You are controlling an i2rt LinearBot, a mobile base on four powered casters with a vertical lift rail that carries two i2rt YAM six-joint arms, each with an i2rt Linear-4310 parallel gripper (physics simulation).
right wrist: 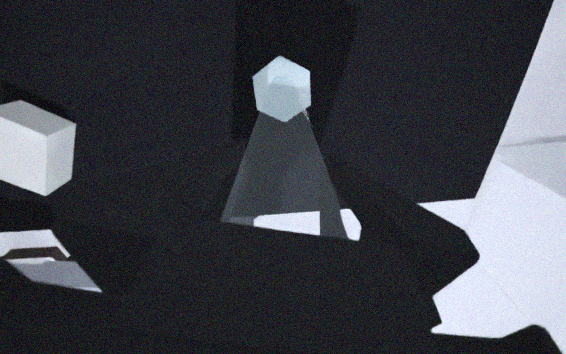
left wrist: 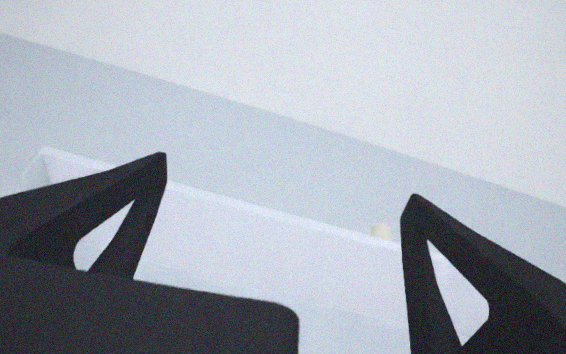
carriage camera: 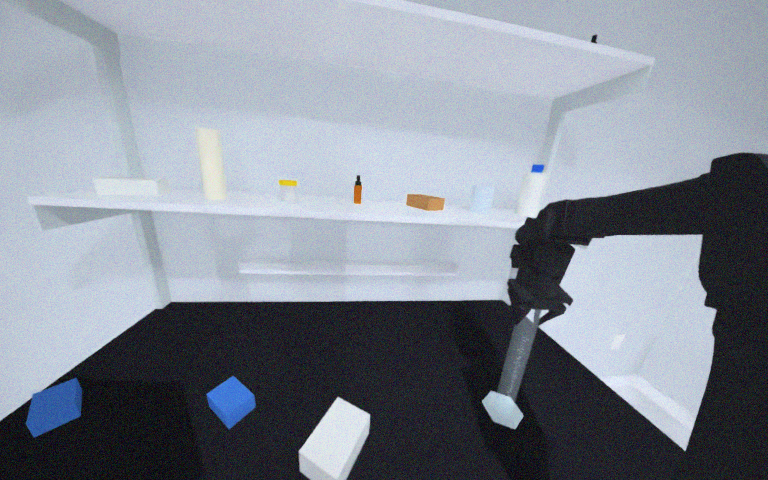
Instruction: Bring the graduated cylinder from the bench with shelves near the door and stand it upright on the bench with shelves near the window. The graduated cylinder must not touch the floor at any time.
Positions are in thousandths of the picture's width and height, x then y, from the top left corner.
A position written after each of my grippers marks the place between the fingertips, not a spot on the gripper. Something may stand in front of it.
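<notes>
There is a graduated cylinder (carriage camera: 652, 845), which I see again as the graduated cylinder (right wrist: 499, 518), though in the left wrist view it is out of frame. A bench with shelves (carriage camera: 549, 770) is visible too; the right wrist view gives me the bench with shelves (right wrist: 739, 292), and the left wrist view gives me the bench with shelves (left wrist: 352, 657). I see a blue-capped bottle (carriage camera: 695, 386) and a cream cylinder (carriage camera: 271, 295). My right gripper (carriage camera: 684, 674) is in sight, and the right wrist view has my right gripper (right wrist: 503, 439) as well. My left gripper (left wrist: 510, 527) is visible to me too.
</notes>
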